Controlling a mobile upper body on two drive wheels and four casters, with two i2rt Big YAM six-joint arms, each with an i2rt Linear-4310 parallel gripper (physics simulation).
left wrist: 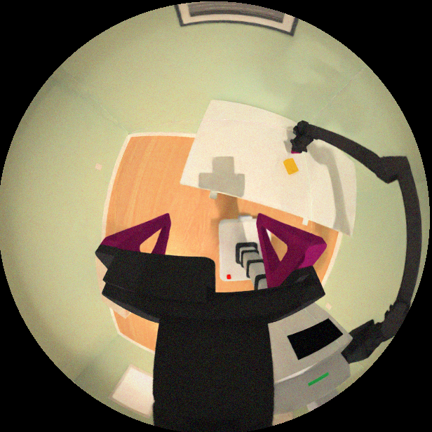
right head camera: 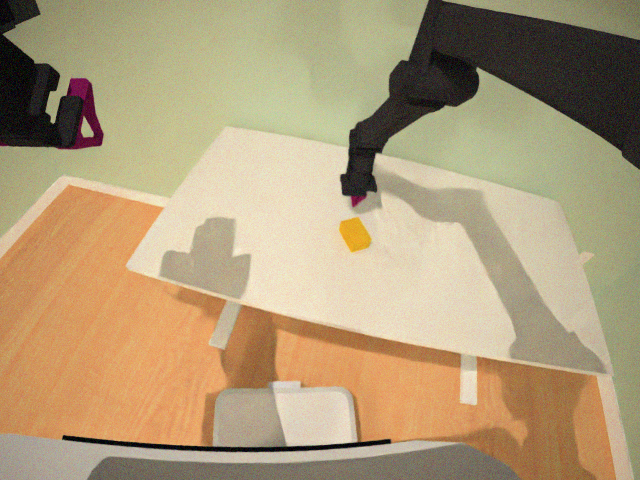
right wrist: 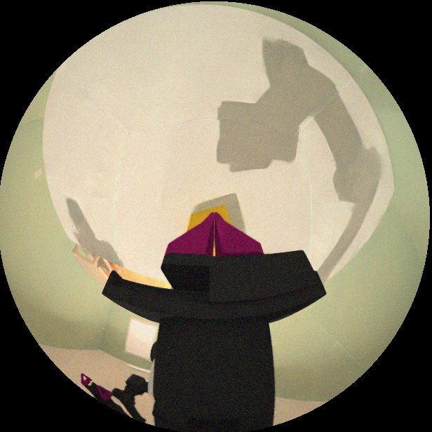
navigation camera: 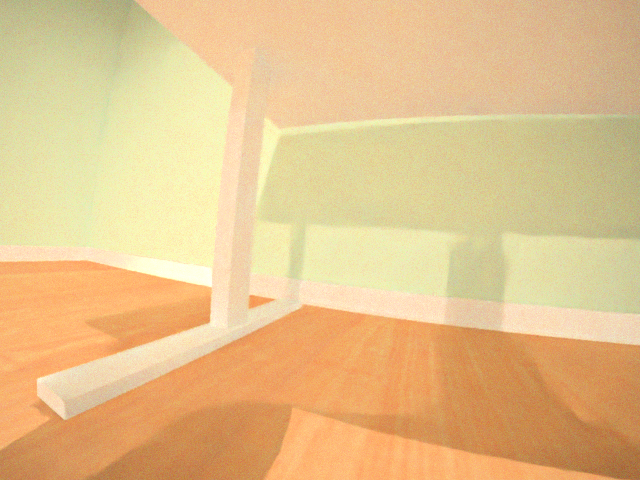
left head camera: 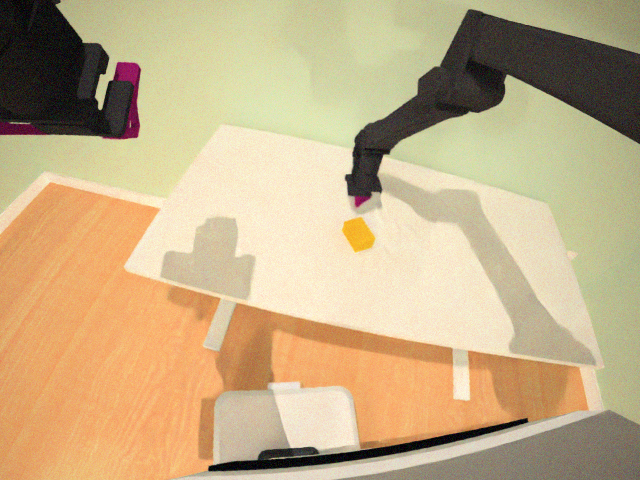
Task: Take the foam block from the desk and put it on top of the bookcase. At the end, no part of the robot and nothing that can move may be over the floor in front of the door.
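Frame: origin at the left arm's base, x back, y right, z up, level; metres.
Seen in the pictures: left gripper, fingertip midpoint: [right head camera: 64, 139] [left head camera: 93, 129]; right gripper, fingertip midpoint: [right head camera: 353, 205] [left head camera: 356, 205].
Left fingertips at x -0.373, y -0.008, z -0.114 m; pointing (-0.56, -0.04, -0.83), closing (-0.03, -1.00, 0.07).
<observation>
Pixels of each thing's top centre, then the offset from my left fingertips to it. "spot": a spot on its surface instead. Level surfaces: height alone.
- orange-yellow foam block, top centre: [right head camera: 356, 229] [left head camera: 359, 229] dy +0.460, dx -0.298, dz -0.531 m
- white desk, surface height: dz -0.576 m
- white desk leg, surface spot: [navigation camera: 235, 206] spot: dy +0.014, dx -0.481, dz -0.996 m
The orange-yellow foam block [left head camera: 358, 234] [right head camera: 355, 234] [left wrist: 291, 166] [right wrist: 204, 218] lies on the white desk [left head camera: 289, 279] [right head camera: 289, 279] [left wrist: 260, 130] [right wrist: 165, 100]. My right gripper [left head camera: 361, 201] [right head camera: 356, 200] [left wrist: 291, 152] [right wrist: 213, 217] is shut and empty, its fingertips together. It is over the desk, just beyond the block in the head views; in the right wrist view its fingers hide part of the block. My left gripper [left wrist: 213, 217] is open and empty, high up and away from the desk, its fingers wide apart in the left wrist view. The bookcase and the door cannot be made out.
The robot's pale base [left head camera: 325, 413] [right head camera: 320, 413] [left wrist: 227, 250] stands on the wooden floor in front of the desk. Desk feet [left head camera: 461, 374] [right head camera: 468, 379] stick out under its near edge. In the navigation view a white desk leg [navigation camera: 235, 206] rises from a long foot [navigation camera: 129, 361]. Green walls stand behind.
</observation>
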